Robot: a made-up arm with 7 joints.
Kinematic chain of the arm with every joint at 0, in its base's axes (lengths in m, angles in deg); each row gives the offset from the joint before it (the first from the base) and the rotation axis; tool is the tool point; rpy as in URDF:
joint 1: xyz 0 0 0.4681 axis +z
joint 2: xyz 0 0 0 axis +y
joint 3: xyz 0 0 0.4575 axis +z
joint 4: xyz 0.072 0 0 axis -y
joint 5: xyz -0.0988 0 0.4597 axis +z
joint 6: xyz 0 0 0 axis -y
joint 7: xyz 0.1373 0 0 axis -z
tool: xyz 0 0 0 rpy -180 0 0
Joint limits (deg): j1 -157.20..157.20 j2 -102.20..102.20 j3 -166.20..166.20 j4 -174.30..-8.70 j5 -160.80..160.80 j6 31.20..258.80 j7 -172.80..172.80
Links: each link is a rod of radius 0.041 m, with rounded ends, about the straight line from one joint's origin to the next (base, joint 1, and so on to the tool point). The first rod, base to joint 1, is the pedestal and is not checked.
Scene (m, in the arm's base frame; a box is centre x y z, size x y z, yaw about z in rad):
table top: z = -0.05
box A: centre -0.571 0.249 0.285 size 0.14 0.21 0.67 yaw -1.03
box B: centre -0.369 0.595 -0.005 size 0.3 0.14 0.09 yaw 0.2
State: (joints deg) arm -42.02 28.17 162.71 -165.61 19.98 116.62 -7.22
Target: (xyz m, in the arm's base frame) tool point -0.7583 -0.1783 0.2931
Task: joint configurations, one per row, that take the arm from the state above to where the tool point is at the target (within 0.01 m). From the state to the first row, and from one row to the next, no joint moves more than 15 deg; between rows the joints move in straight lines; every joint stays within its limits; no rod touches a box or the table.
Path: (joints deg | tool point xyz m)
1: -28.64 22.09 163.87 -150.88 11.89 114.91 -5.15 | -0.3032 0.3344 0.6657
2: -15.27 16.01 165.04 -136.14 3.79 113.21 -3.08 | -0.4476 0.2832 0.7600
3: -1.89 9.93 166.20 -121.41 -4.30 111.50 -1.01 | -0.5703 0.1705 0.8516
4: 5.10 -4.11 166.20 -118.18 -0.35 113.18 -2.57 | -0.6740 0.0977 0.7368
5: 12.10 -18.15 166.20 -114.95 3.60 114.86 -4.12 | -0.7433 0.0071 0.6017
6: 19.10 -32.20 166.20 -111.72 7.55 116.54 -5.67 | -0.7720 -0.0893 0.4514
7: 26.09 -46.24 166.20 -108.48 11.50 118.21 -7.22 | -0.7583 -0.1783 0.2931

